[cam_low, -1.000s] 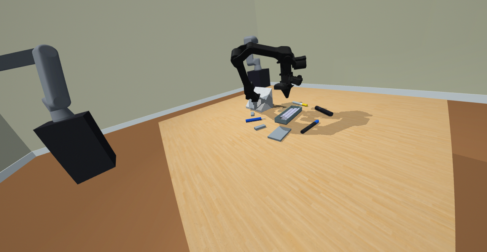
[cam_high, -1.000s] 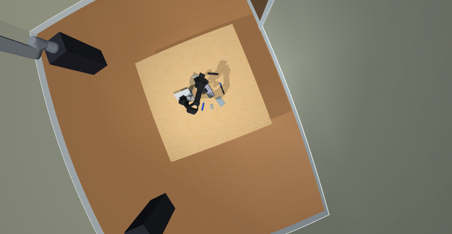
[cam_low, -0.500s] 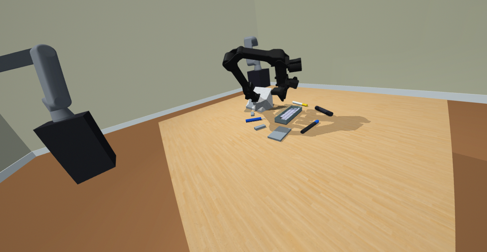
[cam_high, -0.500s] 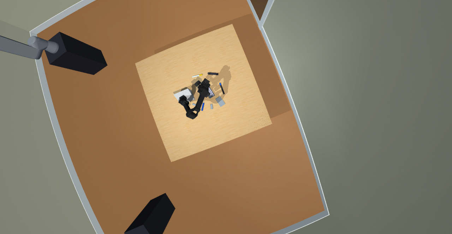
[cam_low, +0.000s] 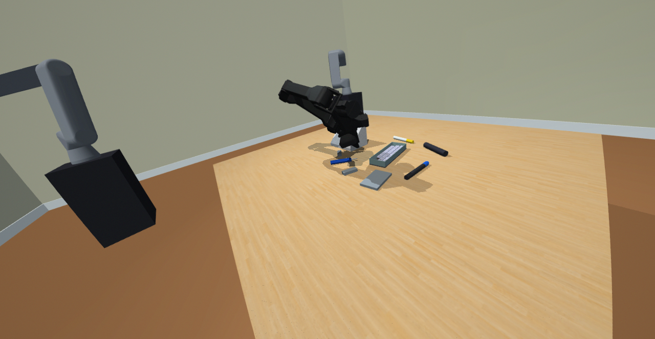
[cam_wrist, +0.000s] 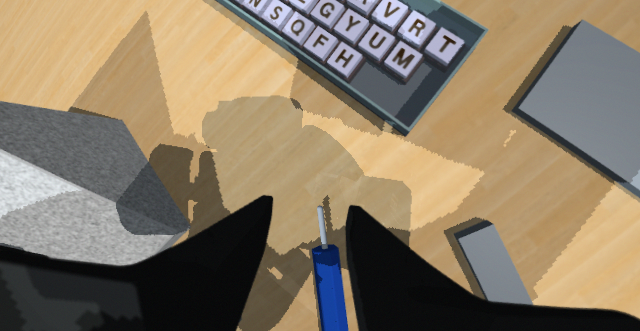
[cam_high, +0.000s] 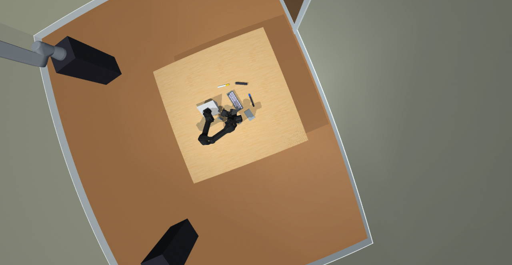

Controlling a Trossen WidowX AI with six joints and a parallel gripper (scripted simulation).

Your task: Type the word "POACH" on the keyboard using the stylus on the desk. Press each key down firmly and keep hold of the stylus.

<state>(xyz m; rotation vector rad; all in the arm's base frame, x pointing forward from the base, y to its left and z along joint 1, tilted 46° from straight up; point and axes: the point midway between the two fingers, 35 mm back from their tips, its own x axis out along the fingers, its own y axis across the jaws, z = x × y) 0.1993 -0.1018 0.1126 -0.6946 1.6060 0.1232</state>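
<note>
My gripper tip is now 40 mm past the blue stylus, 30 mm to the left of it and 70 mm above it. The rest, counted from my gripper tip: small grey block 30 mm ahead, 100 mm to the right, 70 mm below; then flat grey plate 140 mm ahead, 100 mm to the right, 70 mm below; then grey stylus tip 20 mm behind, 70 mm below.
</note>
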